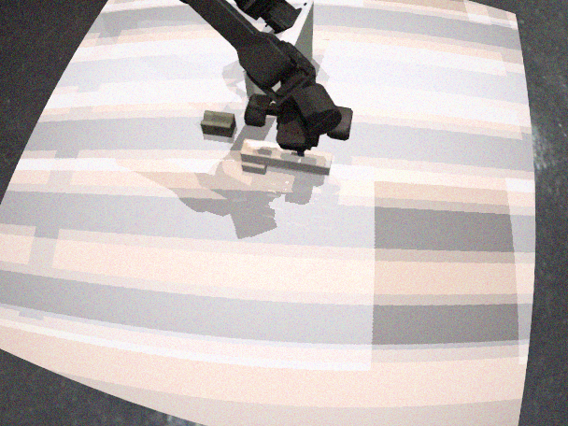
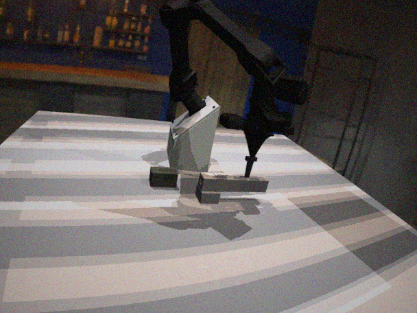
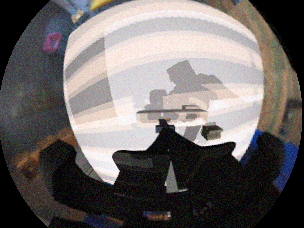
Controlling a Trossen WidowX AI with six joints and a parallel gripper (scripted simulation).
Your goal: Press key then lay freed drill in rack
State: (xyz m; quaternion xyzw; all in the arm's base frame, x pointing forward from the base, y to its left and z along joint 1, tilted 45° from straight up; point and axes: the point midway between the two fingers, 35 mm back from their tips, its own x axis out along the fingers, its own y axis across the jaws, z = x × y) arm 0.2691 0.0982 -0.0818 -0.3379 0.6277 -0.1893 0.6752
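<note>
Now: the drill 50 mm to the right of my gripper tip and 80 mm below it. Also, from my gripper tip: key (30 mm below); then block (30 mm to the right, 90 mm below); then slotted rack (40 mm behind, 210 mm to the right, 110 mm below).
</note>
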